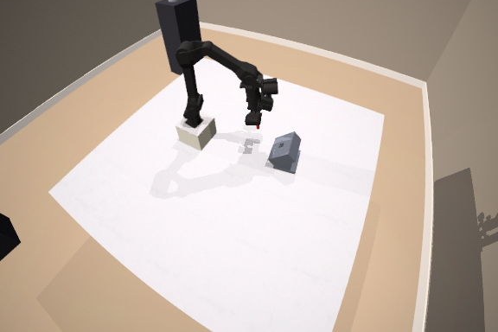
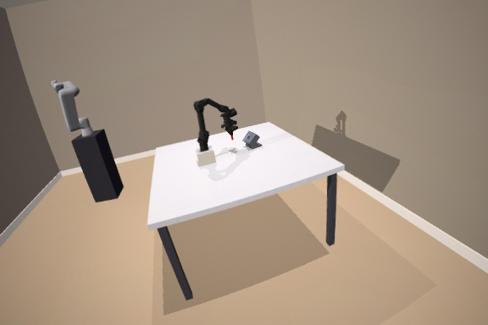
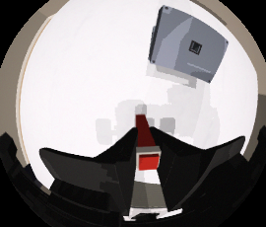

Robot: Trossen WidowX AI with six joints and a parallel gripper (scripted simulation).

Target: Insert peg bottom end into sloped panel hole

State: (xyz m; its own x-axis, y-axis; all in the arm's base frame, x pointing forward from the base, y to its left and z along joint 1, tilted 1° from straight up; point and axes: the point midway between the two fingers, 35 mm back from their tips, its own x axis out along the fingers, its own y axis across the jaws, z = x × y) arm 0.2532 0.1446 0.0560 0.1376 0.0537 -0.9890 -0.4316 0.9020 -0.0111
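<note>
The grey panel lies 160 mm ahead of my gripper tip, 50 mm below it and 30 mm to the right of it. Round my gripper tip: red peg 20 mm above.
</note>
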